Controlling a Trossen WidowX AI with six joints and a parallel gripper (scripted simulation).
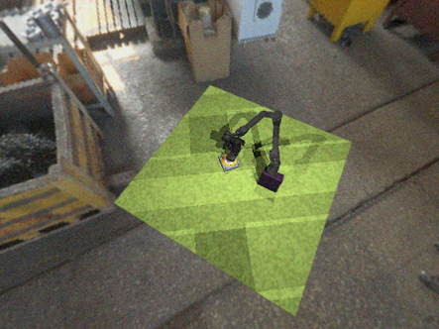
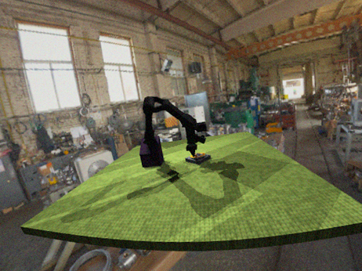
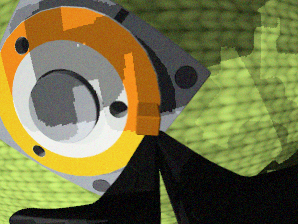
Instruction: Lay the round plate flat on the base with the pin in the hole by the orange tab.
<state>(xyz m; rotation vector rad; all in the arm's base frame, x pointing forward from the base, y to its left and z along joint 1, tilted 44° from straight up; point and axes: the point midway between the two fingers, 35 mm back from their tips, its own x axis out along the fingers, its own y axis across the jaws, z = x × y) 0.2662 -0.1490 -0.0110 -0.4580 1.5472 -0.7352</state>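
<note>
The round plate is 20 mm ahead of my gripper tip and 20 mm to the left of it. The rest, counted from my gripper tip: grey square base 30 mm ahead, 40 mm to the left, 20 mm below.
</note>
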